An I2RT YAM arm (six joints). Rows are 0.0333 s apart.
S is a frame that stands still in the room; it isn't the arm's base.
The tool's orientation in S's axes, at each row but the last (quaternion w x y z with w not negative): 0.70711, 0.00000, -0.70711, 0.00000; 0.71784, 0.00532, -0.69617, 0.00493; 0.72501, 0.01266, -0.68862, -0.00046; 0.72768, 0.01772, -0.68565, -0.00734; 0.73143, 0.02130, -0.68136, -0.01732; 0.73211, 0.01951, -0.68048, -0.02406; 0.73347, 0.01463, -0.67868, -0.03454; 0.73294, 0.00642, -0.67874, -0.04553; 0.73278, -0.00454, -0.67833, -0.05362; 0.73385, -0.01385, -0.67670, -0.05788; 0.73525, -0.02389, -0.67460, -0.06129
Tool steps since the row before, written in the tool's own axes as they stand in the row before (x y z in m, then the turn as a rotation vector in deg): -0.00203, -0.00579, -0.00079, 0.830, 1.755, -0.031; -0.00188, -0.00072, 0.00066, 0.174, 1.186, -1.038; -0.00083, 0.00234, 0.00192, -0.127, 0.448, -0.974; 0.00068, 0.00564, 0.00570, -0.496, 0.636, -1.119; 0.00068, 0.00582, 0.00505, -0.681, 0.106, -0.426; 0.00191, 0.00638, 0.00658, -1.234, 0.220, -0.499; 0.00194, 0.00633, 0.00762, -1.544, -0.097, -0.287; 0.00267, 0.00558, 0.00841, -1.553, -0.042, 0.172; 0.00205, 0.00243, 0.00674, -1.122, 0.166, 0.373; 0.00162, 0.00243, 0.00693, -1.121, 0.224, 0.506; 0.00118, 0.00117, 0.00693, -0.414, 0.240, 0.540
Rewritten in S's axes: 0.00079, -0.00579, -0.00203, 0.031, 1.755, 0.830; -0.00071, -0.00073, -0.00186, 1.026, 1.201, 0.143; -0.00200, 0.00232, -0.00069, 0.958, 0.467, -0.168; -0.00573, 0.00552, 0.00122, 1.079, 0.670, -0.538; -0.00501, 0.00574, 0.00135, 0.376, 0.146, -0.703; -0.00637, 0.00628, 0.00277, 0.410, 0.294, -1.251; -0.00725, 0.00637, 0.00296, 0.165, 0.005, -1.565; -0.00785, 0.00580, 0.00371, -0.289, 0.084, -1.534; -0.00634, 0.00280, 0.00274, -0.440, 0.276, -1.075; -0.00649, 0.00299, 0.00233, -0.565, 0.347, -1.060; -0.00661, 0.00191, 0.00184, -0.539, 0.326, -0.353
